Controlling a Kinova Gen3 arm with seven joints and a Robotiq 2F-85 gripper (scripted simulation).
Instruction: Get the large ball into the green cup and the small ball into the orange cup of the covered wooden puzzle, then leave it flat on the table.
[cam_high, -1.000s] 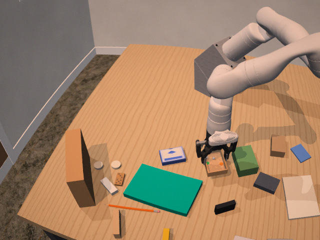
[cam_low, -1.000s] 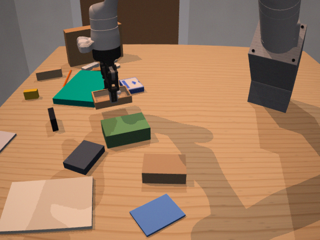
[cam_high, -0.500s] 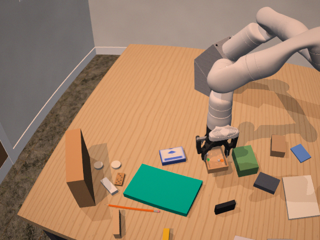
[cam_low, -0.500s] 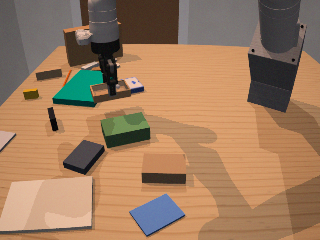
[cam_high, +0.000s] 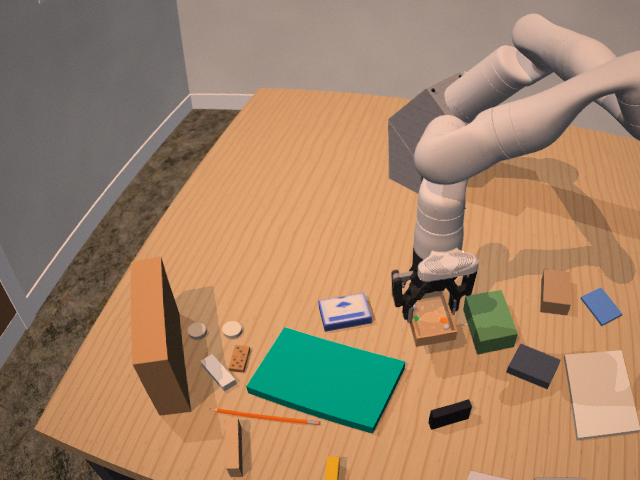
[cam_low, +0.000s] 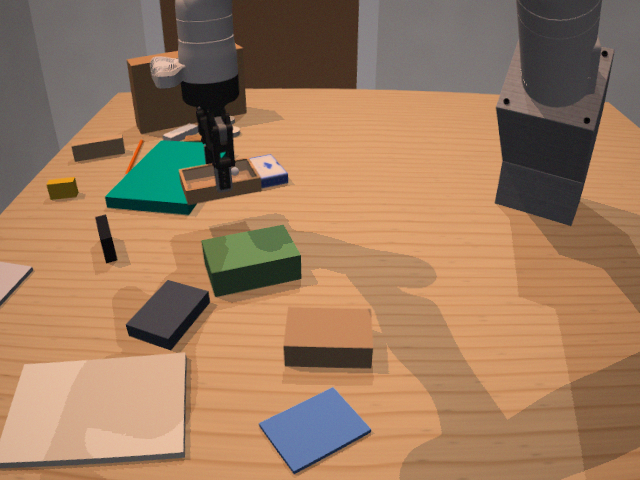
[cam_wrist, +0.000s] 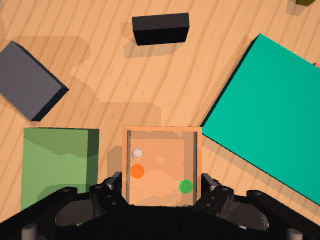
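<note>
My gripper is now 20 mm above the wooden puzzle. Round my hand: green block: 80 mm behind, 100 mm to the left, 70 mm below; then teal slab: 150 mm ahead, 120 mm to the right, 80 mm below; then black block: 140 mm ahead, 100 mm to the left, 70 mm below.
</note>
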